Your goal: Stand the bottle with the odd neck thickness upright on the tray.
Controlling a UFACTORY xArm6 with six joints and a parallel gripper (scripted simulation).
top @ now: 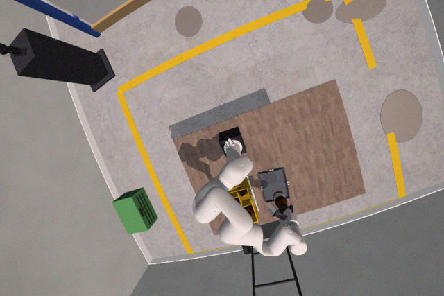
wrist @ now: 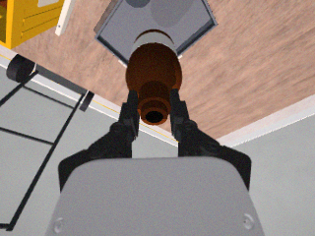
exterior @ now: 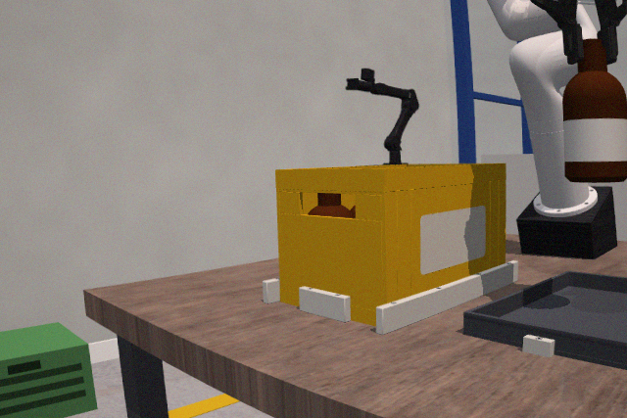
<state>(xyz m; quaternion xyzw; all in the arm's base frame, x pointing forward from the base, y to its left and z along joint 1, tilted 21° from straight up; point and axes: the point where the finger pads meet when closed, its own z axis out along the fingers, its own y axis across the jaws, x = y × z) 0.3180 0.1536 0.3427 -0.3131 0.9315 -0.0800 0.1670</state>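
The dark tray is 290 mm below my hand. Round my hand: yellow crate (30 mm behind, 270 mm to the right, 220 mm below).
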